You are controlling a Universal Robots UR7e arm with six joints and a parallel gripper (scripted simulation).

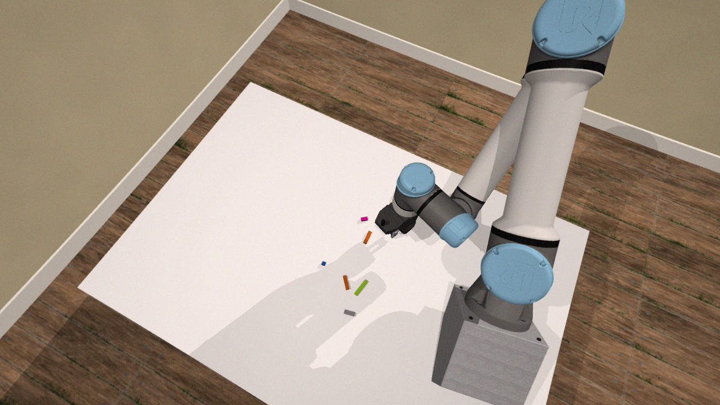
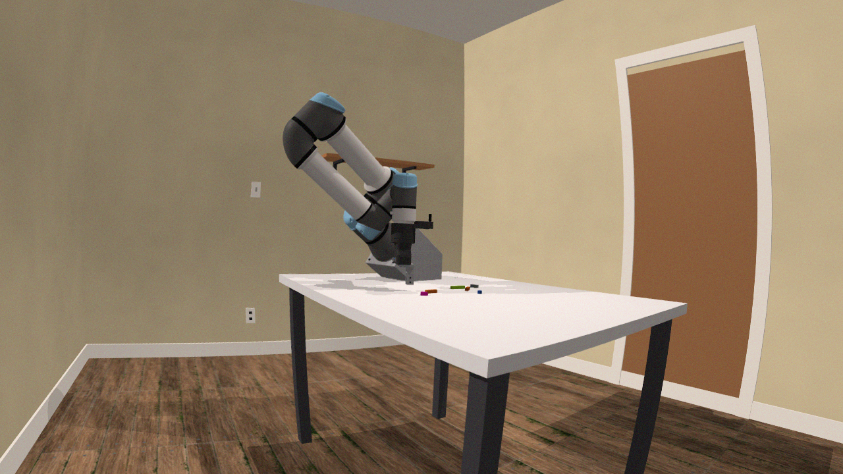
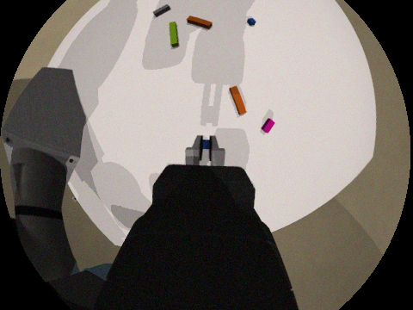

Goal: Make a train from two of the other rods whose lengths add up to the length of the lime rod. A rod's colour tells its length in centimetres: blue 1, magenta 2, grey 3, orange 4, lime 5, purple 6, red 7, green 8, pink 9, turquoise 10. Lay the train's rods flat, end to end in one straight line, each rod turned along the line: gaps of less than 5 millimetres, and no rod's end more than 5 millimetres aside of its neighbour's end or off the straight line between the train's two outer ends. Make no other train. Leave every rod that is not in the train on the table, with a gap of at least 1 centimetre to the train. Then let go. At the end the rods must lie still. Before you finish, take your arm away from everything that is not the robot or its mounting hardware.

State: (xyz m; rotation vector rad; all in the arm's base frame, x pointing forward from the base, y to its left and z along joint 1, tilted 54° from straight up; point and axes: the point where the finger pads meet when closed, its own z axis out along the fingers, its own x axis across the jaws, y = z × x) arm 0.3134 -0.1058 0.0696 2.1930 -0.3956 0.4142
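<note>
Right now the magenta rod is 10 cm ahead of my hand, 1 cm to the right of it and 3 cm below it. Also, from my hand: lime rod (2 cm ahead, 18 cm to the left, 3 cm below); then grey rod (3 cm ahead, 26 cm to the left, 3 cm below).
</note>
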